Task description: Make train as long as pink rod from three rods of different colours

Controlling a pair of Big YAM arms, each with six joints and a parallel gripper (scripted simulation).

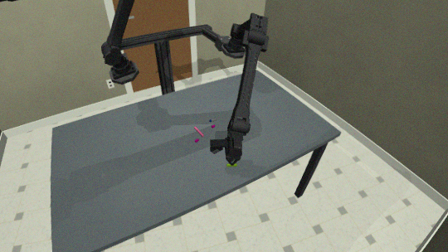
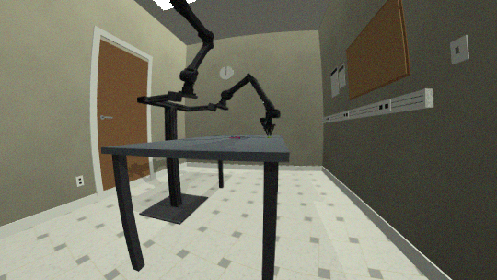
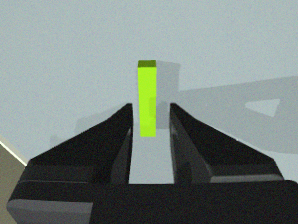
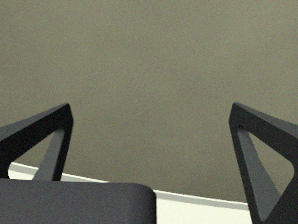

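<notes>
The lime rod is 20 mm below my left hand. From my left hand the other things lie so: pink rod: 300 mm behind, 50 mm to the right, 20 mm below.
</notes>
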